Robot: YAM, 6 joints.
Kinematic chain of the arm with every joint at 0, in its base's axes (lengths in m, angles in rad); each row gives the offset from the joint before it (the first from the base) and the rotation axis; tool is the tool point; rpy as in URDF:
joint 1: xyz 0 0 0.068 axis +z
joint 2: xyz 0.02 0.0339 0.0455 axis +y
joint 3: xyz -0.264 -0.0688 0 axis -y
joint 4: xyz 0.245 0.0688 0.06 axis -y
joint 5: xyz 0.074 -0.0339 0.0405 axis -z
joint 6: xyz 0.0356 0 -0.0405 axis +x
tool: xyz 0 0 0 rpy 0 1.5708 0
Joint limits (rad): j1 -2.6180..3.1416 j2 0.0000..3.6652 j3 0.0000..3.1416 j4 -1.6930..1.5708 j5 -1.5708..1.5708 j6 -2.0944..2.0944
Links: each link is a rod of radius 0.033 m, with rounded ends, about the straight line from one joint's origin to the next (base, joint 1, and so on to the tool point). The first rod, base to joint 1, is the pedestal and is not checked.
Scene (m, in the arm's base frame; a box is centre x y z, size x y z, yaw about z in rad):
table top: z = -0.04
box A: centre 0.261 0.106 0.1 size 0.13 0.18 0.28 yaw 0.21
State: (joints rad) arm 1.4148 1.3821 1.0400 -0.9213 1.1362 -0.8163
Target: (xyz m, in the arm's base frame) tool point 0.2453 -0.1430 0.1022
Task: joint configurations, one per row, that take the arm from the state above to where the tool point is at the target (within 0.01 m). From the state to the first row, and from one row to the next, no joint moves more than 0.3 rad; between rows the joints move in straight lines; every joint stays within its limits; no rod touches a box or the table.
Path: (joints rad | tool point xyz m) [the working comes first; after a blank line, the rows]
Joints at the target: -0.4123 1.9393 0.9518 -0.7902 1.1663 -0.8163
Straight joint move there: touches box A.

1: 1.1422 1.3363 1.0899 -0.8961 1.1983 -0.8684 | 0.1328 0.2109 0.2896
2: 0.8695 1.2905 1.1399 -0.8709 1.2604 -0.9205 | 0.1824 0.1634 0.3174
3: 0.5969 1.2448 1.1898 -0.8457 1.3225 -0.9727 | 0.2136 0.1034 0.3452
4: 0.3243 1.1990 1.2397 -0.8205 1.3845 -1.0248 | 0.2232 0.0381 0.3727
5: 0.0517 1.1532 1.2897 -0.7954 1.4466 -1.0769 | 0.2110 -0.0245 0.3996
6: -0.2210 1.1074 1.3396 -0.7702 1.5087 -1.1290 | 0.1796 -0.0768 0.4254
7: -0.4936 1.0616 1.3895 -0.7450 1.5708 -1.1811 | 0.1342 -0.1126 0.4497
8: -0.4665 1.3542 1.2436 -0.7601 1.4360 -1.0595 | 0.2201 -0.1503 0.3437
9: -0.4394 1.6468 1.0977 -0.7751 1.3011 -0.9379 | 0.2576 -0.1590 0.2191
10: -0.4123 1.9393 0.9518 -0.7902 1.1663 -0.8163 | 0.2453 -0.1430 0.1022

